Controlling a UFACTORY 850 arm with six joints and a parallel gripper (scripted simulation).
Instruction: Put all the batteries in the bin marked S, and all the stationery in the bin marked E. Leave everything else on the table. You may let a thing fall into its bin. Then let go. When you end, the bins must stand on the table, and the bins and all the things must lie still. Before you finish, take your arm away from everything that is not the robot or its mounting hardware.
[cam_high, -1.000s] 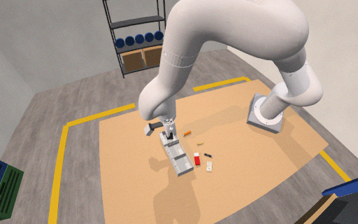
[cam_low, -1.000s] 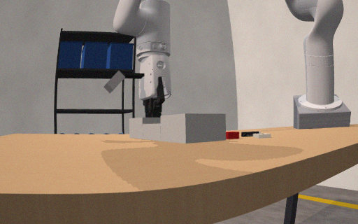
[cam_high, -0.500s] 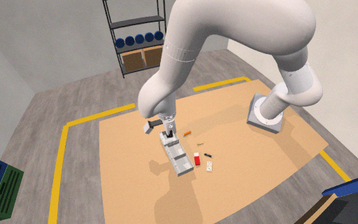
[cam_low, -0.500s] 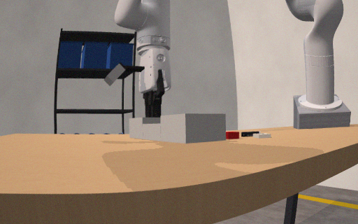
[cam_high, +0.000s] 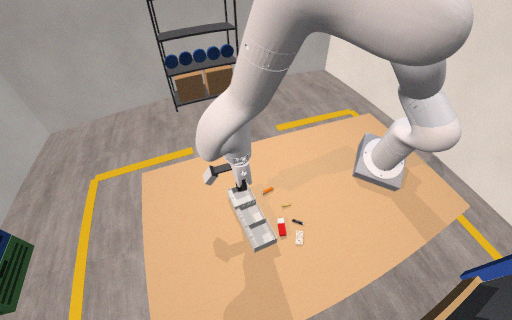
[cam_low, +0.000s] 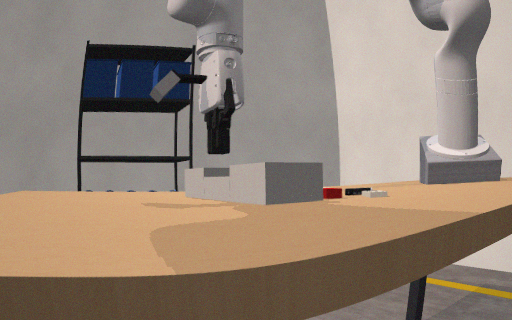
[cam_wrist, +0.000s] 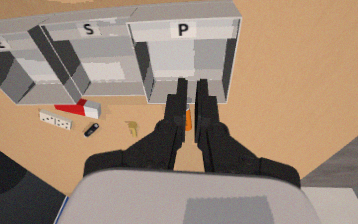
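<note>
The bin lies 9 cm to the left of my hand and 7 cm below it. Also, from my hand: brass bolt 14 cm behind, 9 cm to the left, 8 cm below; eraser 10 cm behind, 16 cm to the left, 8 cm below; orange battery 10 cm behind, 8 cm below.
</note>
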